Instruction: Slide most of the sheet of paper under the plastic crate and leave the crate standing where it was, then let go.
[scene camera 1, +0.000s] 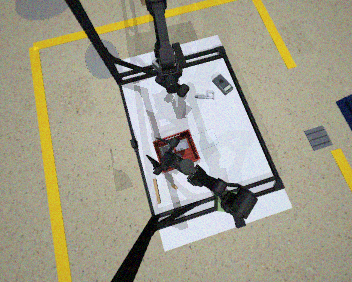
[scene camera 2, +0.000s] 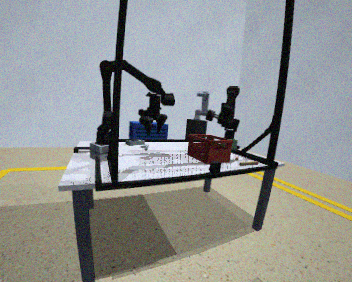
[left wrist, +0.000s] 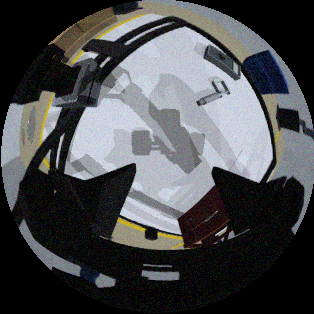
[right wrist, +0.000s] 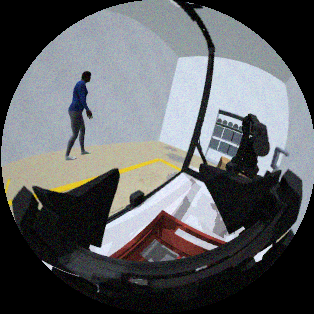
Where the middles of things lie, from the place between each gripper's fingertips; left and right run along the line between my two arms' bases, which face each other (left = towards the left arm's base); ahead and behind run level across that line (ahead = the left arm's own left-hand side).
The red plastic crate (scene camera 2: 207, 151) lies 180 mm below my right hand, 110 mm ahead of it and 40 mm to the right of it.
The red plastic crate is 31 cm to the right of my left hand, 12 cm behind it and 6 cm below it.
